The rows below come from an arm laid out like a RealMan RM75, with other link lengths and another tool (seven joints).
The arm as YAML. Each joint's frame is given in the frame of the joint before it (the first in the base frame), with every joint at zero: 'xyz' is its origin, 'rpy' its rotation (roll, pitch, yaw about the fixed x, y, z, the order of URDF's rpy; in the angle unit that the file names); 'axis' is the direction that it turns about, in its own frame. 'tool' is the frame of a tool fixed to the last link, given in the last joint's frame.
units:
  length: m
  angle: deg
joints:
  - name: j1
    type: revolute
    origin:
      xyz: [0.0, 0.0, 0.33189]
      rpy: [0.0, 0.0, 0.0]
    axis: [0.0, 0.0, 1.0]
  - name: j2
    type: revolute
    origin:
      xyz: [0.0, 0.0, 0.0]
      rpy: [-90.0, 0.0, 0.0]
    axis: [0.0, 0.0, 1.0]
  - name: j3
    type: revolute
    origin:
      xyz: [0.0, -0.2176, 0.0]
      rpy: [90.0, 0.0, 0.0]
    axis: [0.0, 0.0, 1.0]
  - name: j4
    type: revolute
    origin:
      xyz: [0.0, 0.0, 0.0]
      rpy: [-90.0, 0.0, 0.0]
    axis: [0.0, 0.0, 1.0]
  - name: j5
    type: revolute
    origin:
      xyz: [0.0, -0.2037, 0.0]
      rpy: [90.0, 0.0, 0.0]
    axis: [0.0, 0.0, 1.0]
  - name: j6
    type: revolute
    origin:
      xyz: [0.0, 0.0, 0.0]
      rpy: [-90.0, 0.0, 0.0]
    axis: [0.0, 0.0, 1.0]
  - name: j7
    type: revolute
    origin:
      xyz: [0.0, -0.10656, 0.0]
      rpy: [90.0, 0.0, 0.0]
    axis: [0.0, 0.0, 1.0]
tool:
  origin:
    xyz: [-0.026, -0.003, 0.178]
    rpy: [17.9, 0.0, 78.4]
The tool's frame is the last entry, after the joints.
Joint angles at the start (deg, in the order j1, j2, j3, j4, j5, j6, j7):
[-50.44, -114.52, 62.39, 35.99, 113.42, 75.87, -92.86]
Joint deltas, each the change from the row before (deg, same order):
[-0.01, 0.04, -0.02, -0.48, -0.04, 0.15, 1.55]
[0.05, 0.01, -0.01, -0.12, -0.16, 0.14, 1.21]
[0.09, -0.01, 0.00, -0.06, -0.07, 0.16, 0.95]
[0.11, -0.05, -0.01, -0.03, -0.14, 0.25, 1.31]
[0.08, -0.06, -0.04, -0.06, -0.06, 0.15, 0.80]
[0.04, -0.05, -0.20, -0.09, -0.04, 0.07, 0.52]
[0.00, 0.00, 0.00, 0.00, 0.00, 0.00, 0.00]
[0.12, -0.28, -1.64, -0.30, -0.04, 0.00, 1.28]
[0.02, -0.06, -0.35, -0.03, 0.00, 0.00, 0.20]
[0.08, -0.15, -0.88, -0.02, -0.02, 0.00, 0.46]
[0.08, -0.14, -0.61, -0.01, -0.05, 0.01, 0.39]
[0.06, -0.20, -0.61, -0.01, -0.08, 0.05, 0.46]
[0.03, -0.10, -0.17, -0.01, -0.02, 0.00, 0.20]
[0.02, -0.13, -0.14, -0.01, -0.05, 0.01, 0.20]
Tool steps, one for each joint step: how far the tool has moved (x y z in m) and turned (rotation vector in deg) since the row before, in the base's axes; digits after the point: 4 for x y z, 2 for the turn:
[-0.0015, -0.0012, -0.0009, -0.09, 0.23, -1.14]
[0.0000, -0.0004, -0.0001, 0.06, 0.04, -1.03]
[-0.0003, -0.0007, -0.0002, -0.01, 0.07, -0.81]
[0.0002, -0.0011, -0.0004, -0.02, 0.01, -1.17]
[0.0000, -0.0009, -0.0005, -0.04, -0.01, -0.66]
[0.0003, -0.0001, -0.0001, 0.07, -0.14, -0.32]
[0.0000, 0.0000, 0.0000, 0.00, 0.00, 0.00]
[0.0025, 0.0029, 0.0016, 0.83, -1.14, -0.18]
[0.0006, 0.0007, 0.0004, 0.18, -0.25, 0.00]
[0.0016, 0.0019, 0.0013, 0.49, -0.64, 0.03]
[0.0013, 0.0011, 0.0007, 0.34, -0.49, -0.02]
[0.0018, 0.0007, 0.0003, 0.28, -0.55, -0.11]
[0.0005, 0.0000, -0.0002, 0.07, -0.16, -0.08]
[0.0009, -0.0002, -0.0005, 0.03, -0.19, -0.10]

